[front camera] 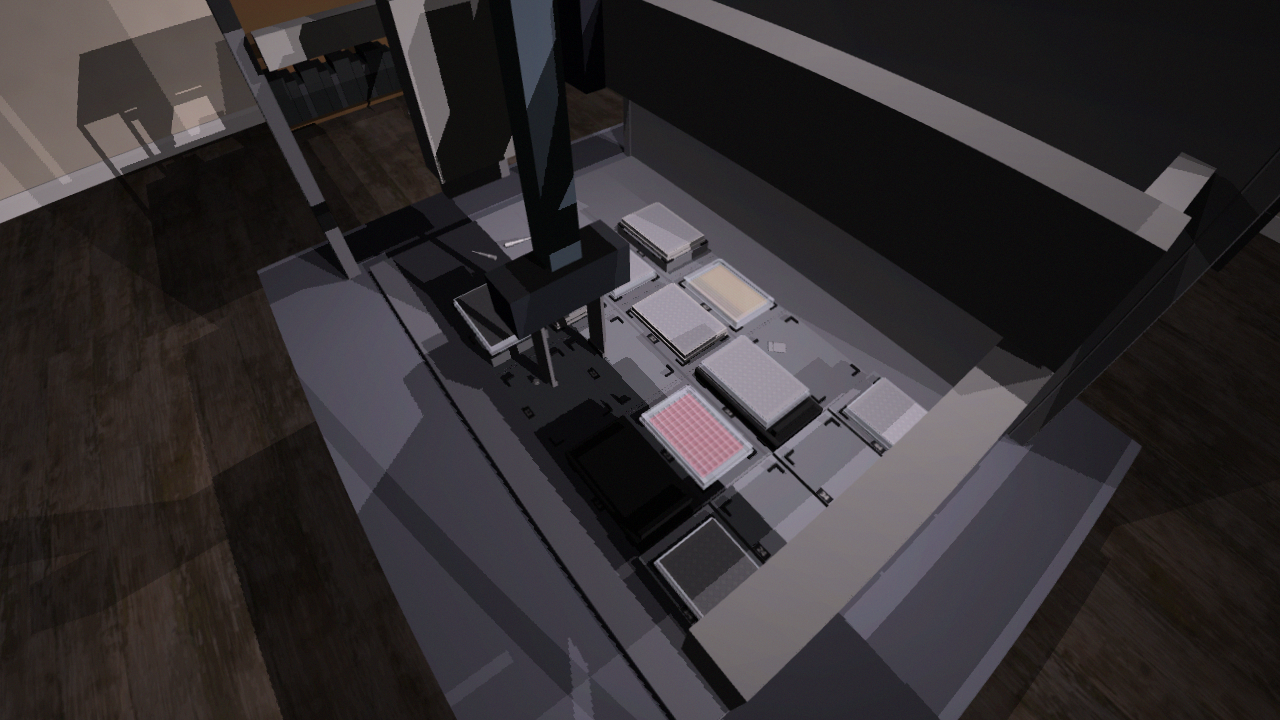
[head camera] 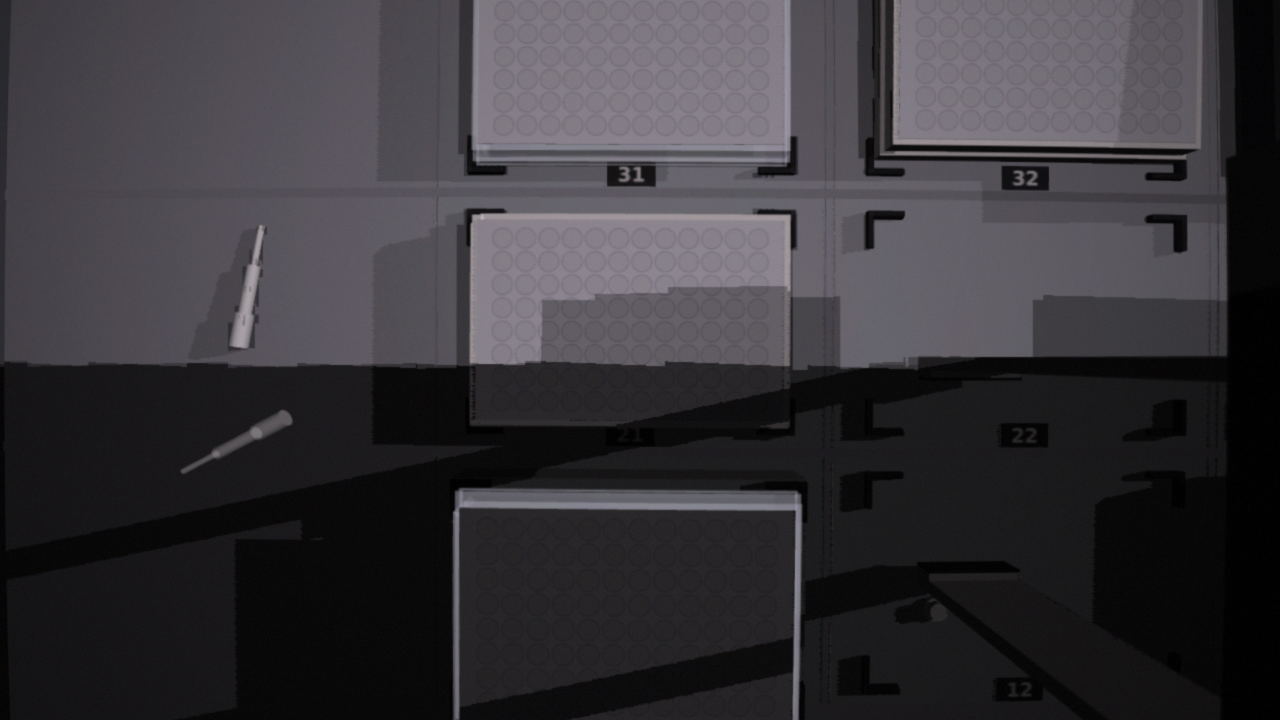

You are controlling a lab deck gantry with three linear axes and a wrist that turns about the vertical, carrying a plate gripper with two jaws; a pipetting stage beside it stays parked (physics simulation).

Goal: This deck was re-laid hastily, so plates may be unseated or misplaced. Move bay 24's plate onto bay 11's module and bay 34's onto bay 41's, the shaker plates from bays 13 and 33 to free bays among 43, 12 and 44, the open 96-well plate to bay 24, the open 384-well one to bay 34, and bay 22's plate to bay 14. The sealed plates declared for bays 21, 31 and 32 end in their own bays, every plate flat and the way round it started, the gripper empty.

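Pixels of known places: gripper, fingertip midpoint: [front camera: 573,363] [head camera: 961,470]; robot's base at its link origin: [front camera: 457,314] [head camera: 475,681].
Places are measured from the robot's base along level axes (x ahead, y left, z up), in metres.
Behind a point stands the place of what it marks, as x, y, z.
Observation:
My gripper [front camera: 575,368] {0.199, 0.090, 0.005} hangs in the front view with both jaws down, apart and with no plate between them; it does not show in the head view. Sealed plates lie in bay 21 [head camera: 631,313] {0.065, 0.152, 0.014}, bay 31 [front camera: 632,271] {0.104, 0.267, 0.014} [head camera: 631,76] {0.064, 0.245, 0.014} and bay 32 [front camera: 677,317] {0.228, 0.258, 0.016} [head camera: 1029,71] {0.220, 0.248, 0.015}; dark layered edges show under the last. A plate [front camera: 484,313] {0.059, 0.026, 0.033} [head camera: 626,608] {0.064, 0.046, 0.033} is at bay 11. Bay 42 has a beige plate [front camera: 729,291] {0.234, 0.361, 0.013}, bay 23 a pink one [front camera: 698,434] {0.398, 0.149, 0.013}. White plates are at bay 33 [front camera: 751,380] {0.389, 0.248, 0.037}, bay 44 [front camera: 881,404] {0.521, 0.363, 0.029} and bay 14 [front camera: 707,564] {0.531, 0.042, 0.029}. The black module [front camera: 626,474] {0.391, 0.040, 0.024} at bay 13 shows no plate.
At bay 41 a white-topped plate [front camera: 662,230] {0.070, 0.358, 0.033} stands at the back. Two slim tips [head camera: 246,291] {-0.093, 0.162, 0.005} [head camera: 239,440] {-0.095, 0.101, 0.006} lie left of bay 21. A small cap [head camera: 937,611] {0.190, 0.032, 0.004} lies in bay 12, and a small flat piece [front camera: 776,346] {0.353, 0.346, 0.001} in bay 43. Gantry beams frame the deck.

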